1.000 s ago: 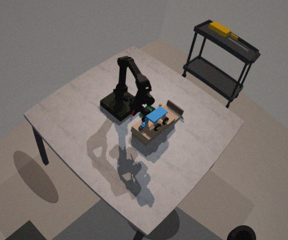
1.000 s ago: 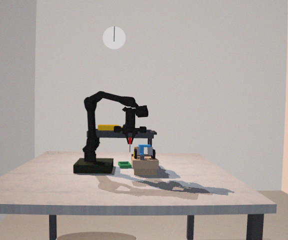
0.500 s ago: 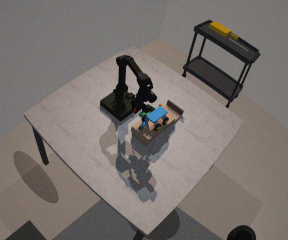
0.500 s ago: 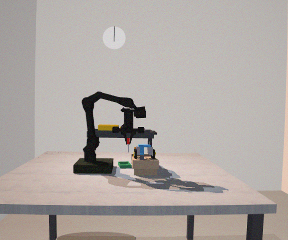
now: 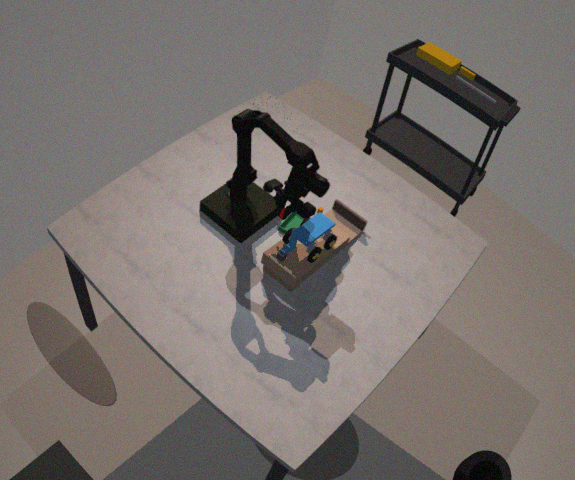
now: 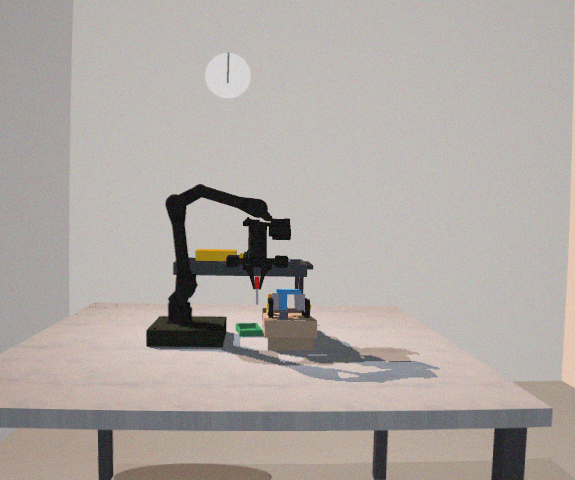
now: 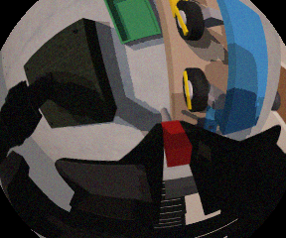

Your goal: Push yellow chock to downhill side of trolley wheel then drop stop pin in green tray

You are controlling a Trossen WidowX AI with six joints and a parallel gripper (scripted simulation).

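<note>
My gripper tip is 170 mm above the green tray, 130 mm to the right of it and 50 mm past it. Also, from my gripper tip: red-headed stop pin right at my gripper tip; ramp 120 mm below, 90 mm ahead, 70 mm to the left; blue-decked trolley 90 mm ahead, 70 mm to the left, 50 mm below.
</note>
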